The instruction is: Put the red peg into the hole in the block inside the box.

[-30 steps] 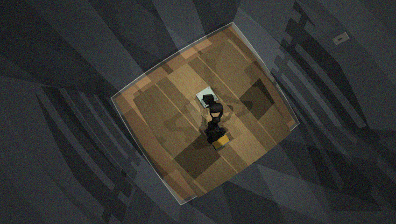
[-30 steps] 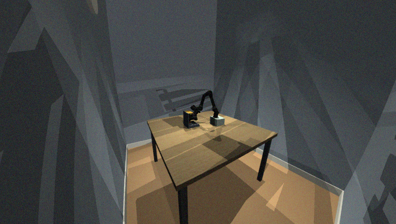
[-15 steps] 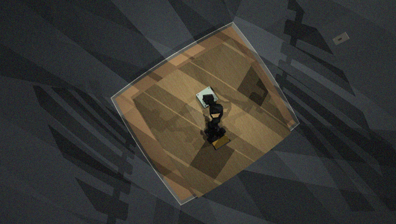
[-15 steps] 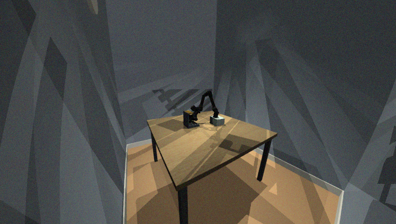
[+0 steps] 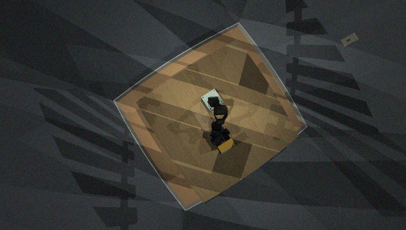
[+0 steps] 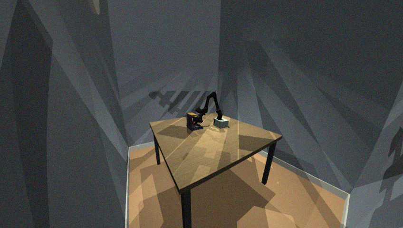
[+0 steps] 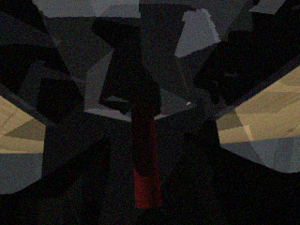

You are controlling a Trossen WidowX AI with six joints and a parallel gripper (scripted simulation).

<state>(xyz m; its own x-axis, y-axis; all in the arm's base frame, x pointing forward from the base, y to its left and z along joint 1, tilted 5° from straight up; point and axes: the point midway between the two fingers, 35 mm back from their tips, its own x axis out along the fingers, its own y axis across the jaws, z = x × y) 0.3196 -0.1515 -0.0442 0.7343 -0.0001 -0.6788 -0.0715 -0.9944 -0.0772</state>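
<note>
Right now my gripper tip is right at the red peg. The rest, counted from my gripper tip: yellow roof: 140 mm above, 10 mm to the right, 10 mm ahead.
</note>
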